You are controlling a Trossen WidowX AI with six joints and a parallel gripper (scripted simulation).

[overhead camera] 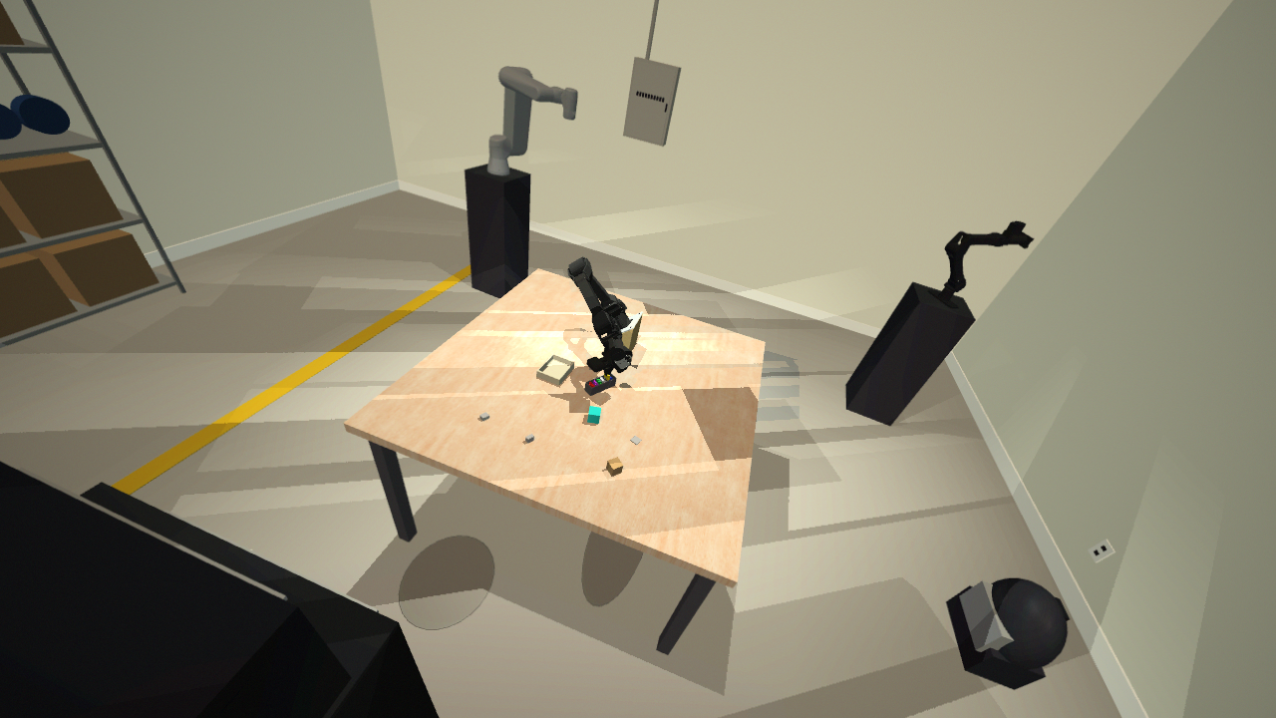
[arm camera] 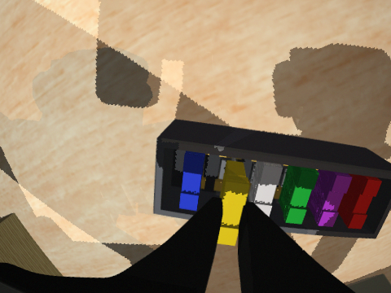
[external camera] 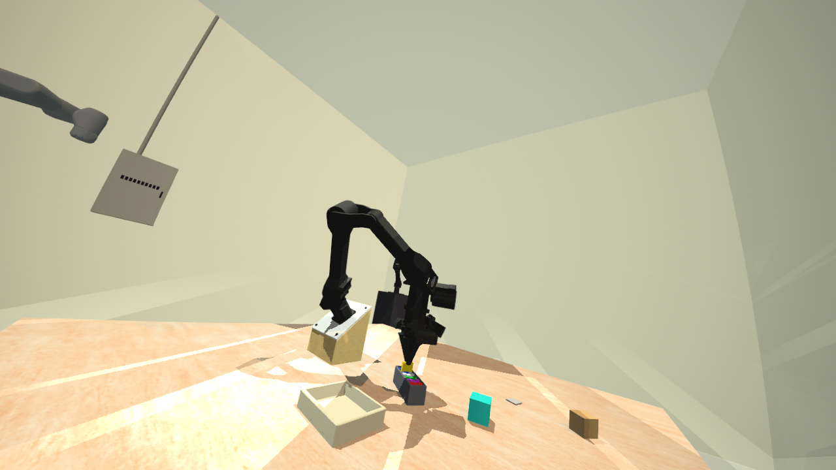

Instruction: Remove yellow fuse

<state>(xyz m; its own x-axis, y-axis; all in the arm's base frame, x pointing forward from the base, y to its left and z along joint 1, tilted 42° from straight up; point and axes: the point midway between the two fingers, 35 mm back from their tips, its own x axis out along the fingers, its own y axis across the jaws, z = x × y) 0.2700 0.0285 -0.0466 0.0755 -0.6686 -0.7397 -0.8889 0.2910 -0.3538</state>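
My gripper tip is now 4 cm short of the tray, 21 cm to the left of it and 5 cm above it. Round my gripper tip: teal cube 19 cm ahead, 4 cm to the left, 4 cm below; brown cube 36 cm ahead, 20 cm to the left, 4 cm below; yellow fuse 1 cm below.
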